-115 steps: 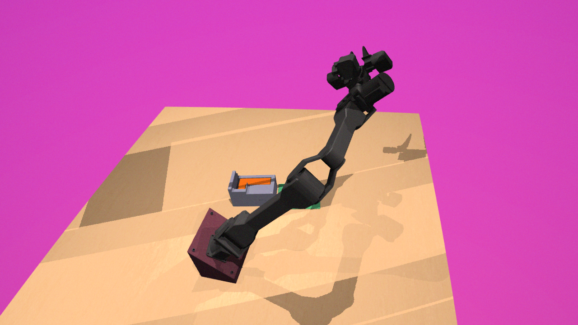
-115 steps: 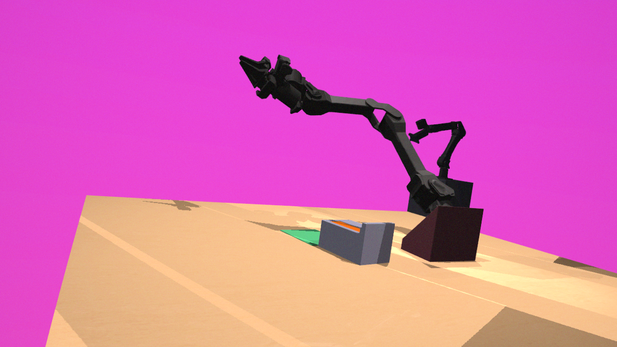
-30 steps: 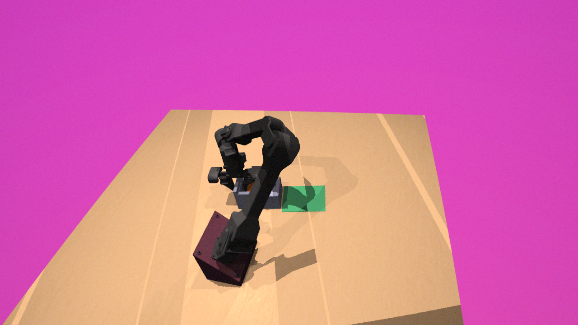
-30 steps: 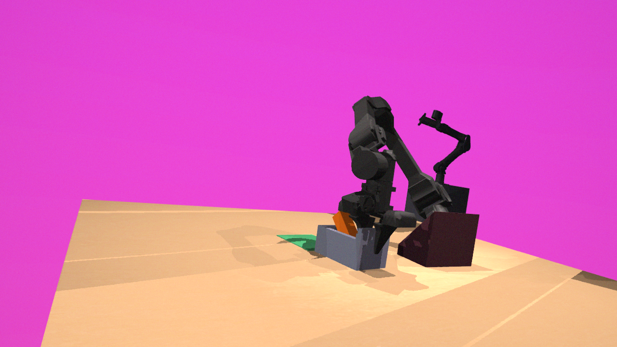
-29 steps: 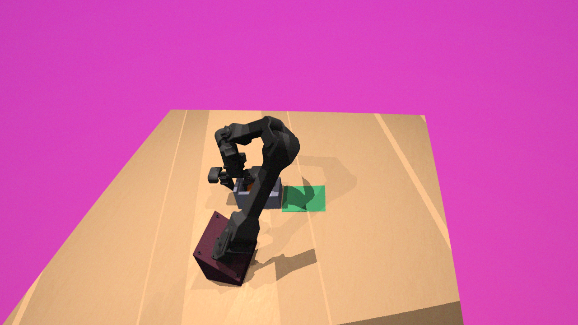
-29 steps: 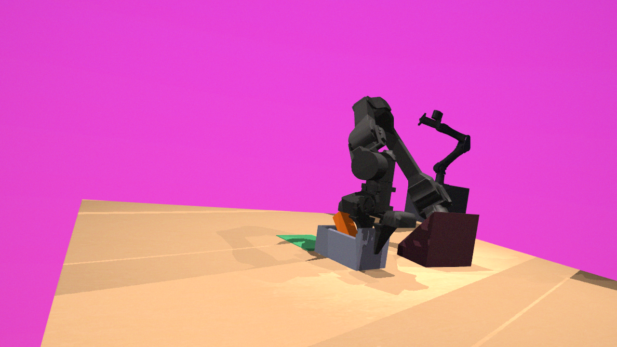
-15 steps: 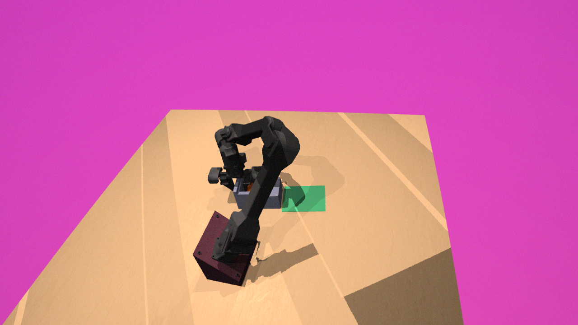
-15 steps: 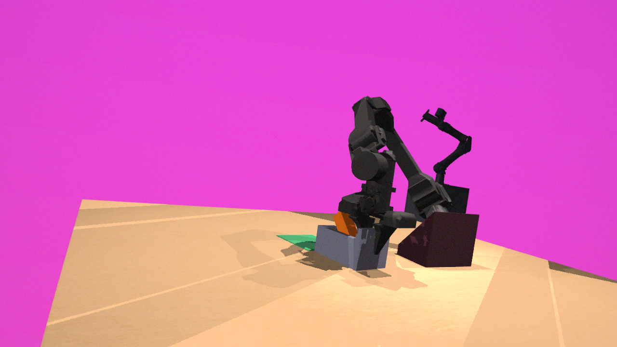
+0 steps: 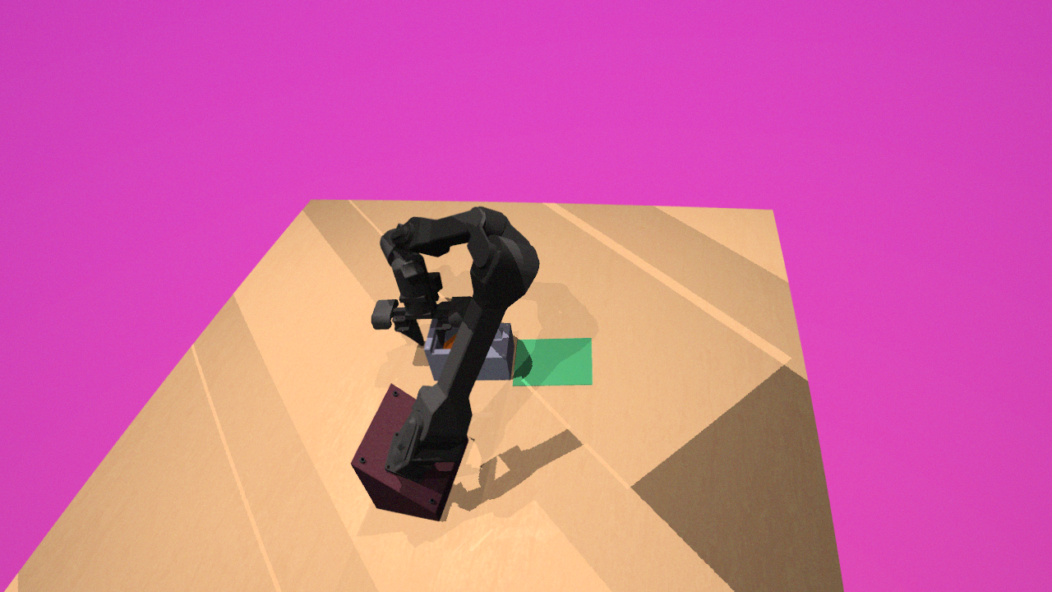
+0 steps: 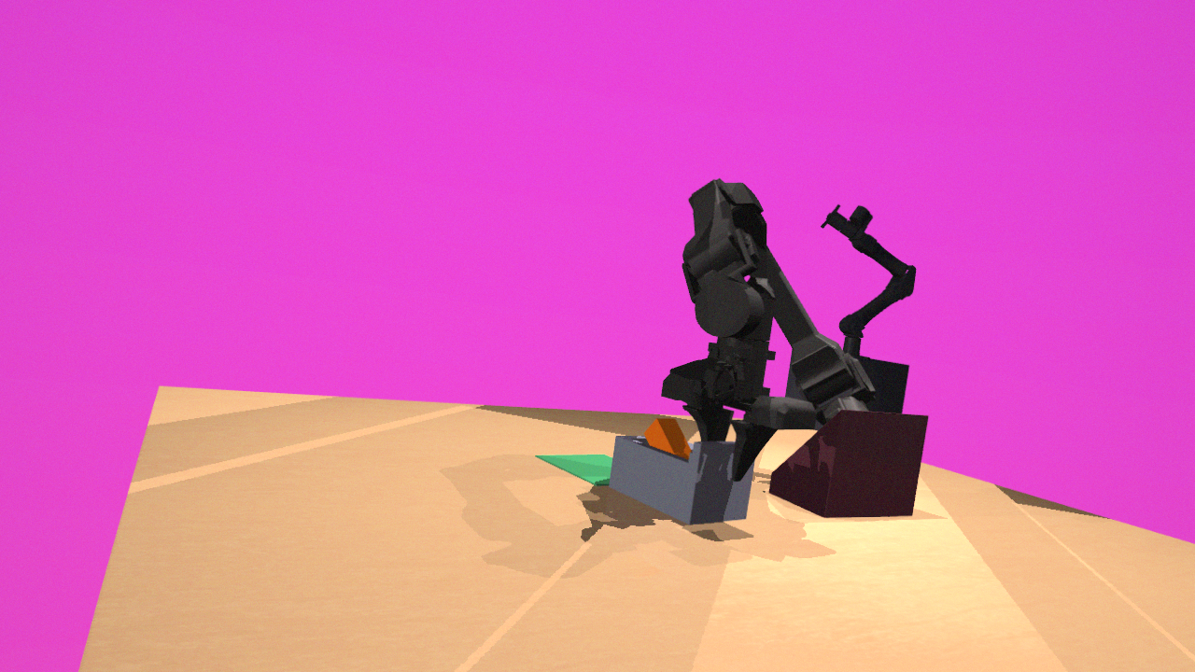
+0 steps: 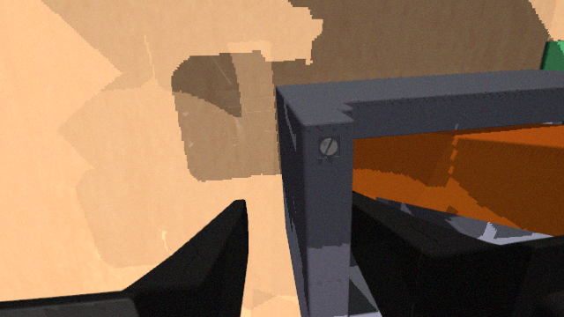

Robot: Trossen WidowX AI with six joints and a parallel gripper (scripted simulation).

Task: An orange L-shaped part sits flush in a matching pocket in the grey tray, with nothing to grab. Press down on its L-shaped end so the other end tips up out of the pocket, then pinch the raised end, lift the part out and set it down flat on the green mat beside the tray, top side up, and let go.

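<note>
The orange L-shaped part is 50 mm to the right of my gripper tip and 10 mm below it. Round my gripper tip: green mat (230 mm to the right, 70 mm below, 10 mm ahead).
</note>
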